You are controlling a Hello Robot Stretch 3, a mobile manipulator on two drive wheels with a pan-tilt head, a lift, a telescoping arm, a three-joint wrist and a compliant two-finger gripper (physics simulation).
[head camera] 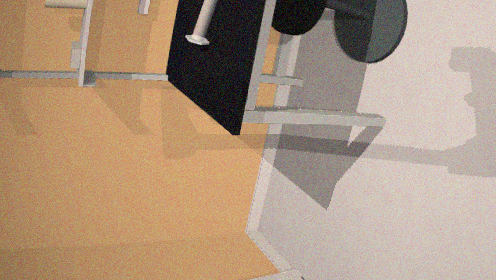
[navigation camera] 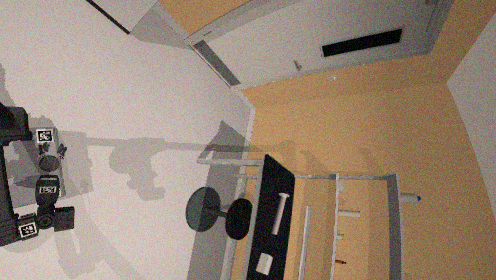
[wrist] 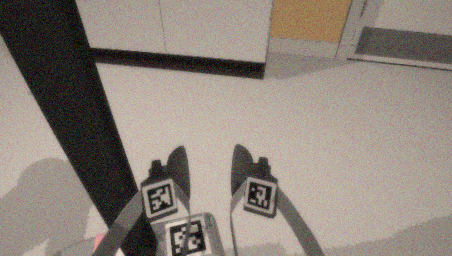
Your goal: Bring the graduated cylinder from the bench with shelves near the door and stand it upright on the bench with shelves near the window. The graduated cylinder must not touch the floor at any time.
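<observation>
The graduated cylinder, pale with a wide foot, stands upright on the black top of the bench with shelves near the door; both camera views show it turned sideways. In the head camera view its upper end is cut off by the frame. My gripper is open and empty, over the floor, well away from the bench. The bench near the window does not show in these views.
A round stool stands at the bench's front. A white block is on the benchtop, and small bottles are on the shelves. The door and a white cabinet are beyond.
</observation>
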